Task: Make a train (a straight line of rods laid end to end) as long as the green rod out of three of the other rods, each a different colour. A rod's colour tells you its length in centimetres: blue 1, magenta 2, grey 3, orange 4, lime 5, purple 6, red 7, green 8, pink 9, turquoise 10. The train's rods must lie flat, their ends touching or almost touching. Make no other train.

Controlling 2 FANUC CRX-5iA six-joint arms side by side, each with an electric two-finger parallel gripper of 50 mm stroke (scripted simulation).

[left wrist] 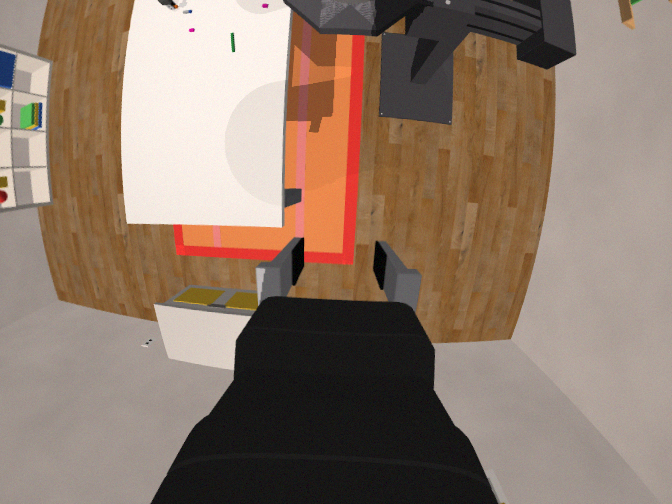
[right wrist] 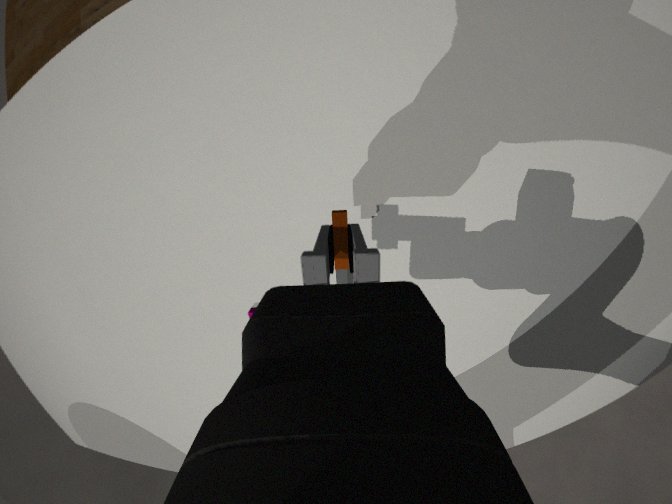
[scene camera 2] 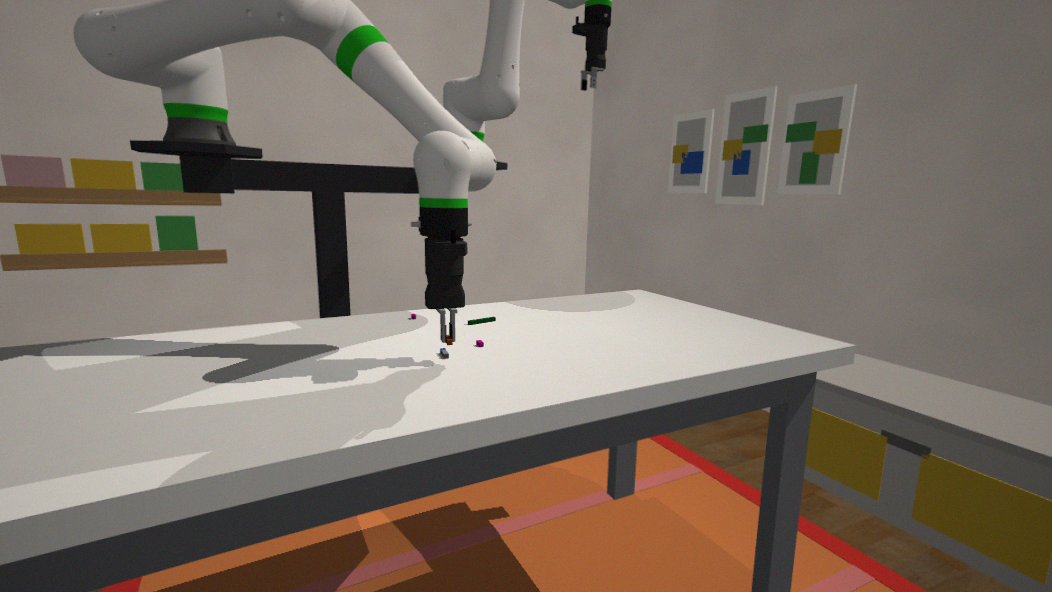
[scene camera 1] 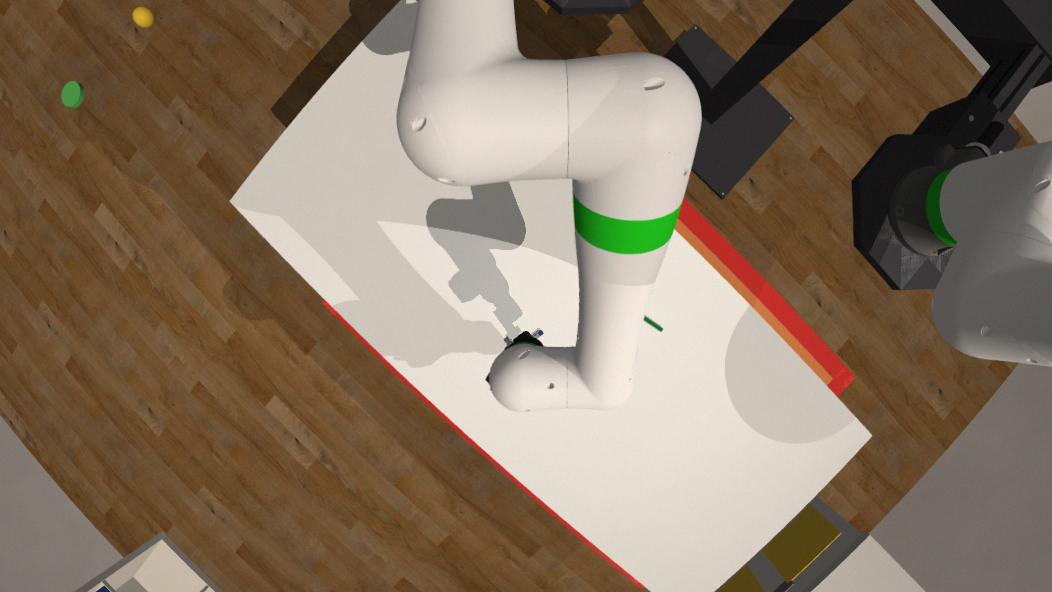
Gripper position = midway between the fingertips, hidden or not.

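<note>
The left gripper [scene camera 2: 588,88] [left wrist: 339,253] shares the scene with the right gripper [scene camera 2: 447,340] [right wrist: 340,239], and an orange rod [right wrist: 339,217] is there too.
</note>
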